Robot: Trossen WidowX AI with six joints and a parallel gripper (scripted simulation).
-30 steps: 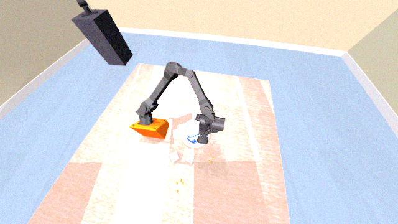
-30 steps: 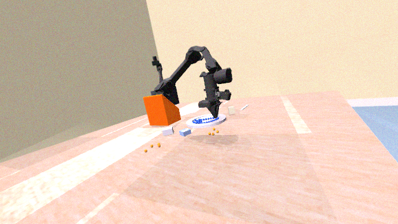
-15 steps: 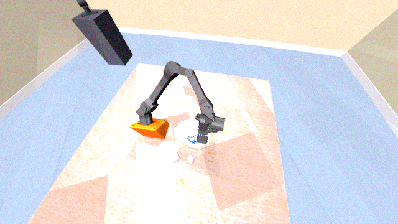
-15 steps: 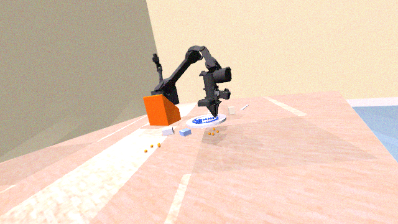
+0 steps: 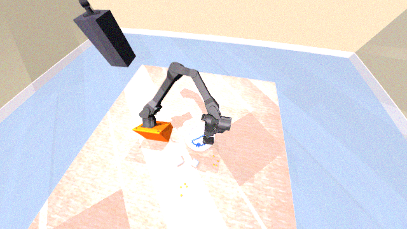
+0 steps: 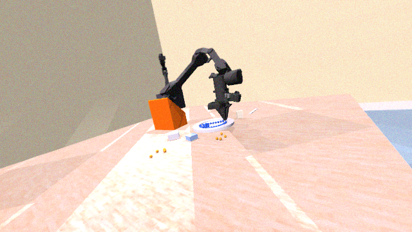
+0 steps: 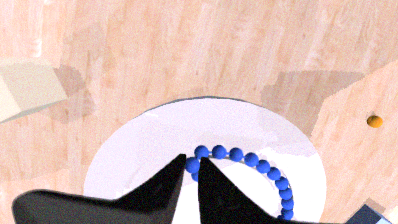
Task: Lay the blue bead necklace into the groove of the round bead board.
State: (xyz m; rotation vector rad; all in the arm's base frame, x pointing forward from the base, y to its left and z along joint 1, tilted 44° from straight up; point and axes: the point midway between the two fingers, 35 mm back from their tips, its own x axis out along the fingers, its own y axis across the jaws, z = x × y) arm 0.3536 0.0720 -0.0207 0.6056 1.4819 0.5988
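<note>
My gripper tip is now 6 cm past the round white bead board, 2 cm to the left of it and 1 cm above it. Also, from my gripper tip: white stick 24 cm to the left, 6 cm ahead, 2 cm below; light blue cube 19 cm to the right, 6 cm behind, 1 cm below; beige cube 12 cm to the left, 3 cm ahead.
</note>
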